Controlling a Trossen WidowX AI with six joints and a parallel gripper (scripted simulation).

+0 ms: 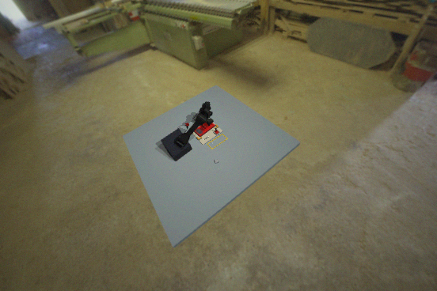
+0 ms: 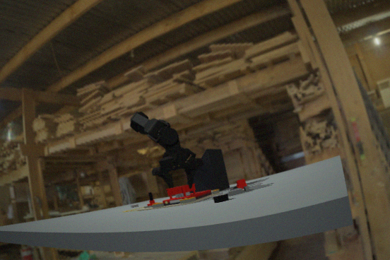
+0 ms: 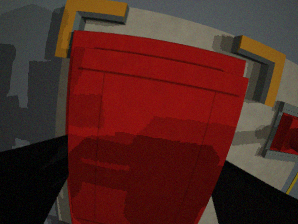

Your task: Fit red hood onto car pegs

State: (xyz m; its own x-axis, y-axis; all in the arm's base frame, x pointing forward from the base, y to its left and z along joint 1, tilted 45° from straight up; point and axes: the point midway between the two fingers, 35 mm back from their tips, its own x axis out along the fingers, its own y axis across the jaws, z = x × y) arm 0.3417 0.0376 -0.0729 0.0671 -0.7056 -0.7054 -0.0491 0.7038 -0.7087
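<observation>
Now: gripper tip 10 mm below the red hood. From my gripper tip the other things lie so: white piece (190 mm behind, 390 mm to the right, 40 mm below); black wheel (180 mm ahead, 220 mm to the left, 40 mm below).
</observation>
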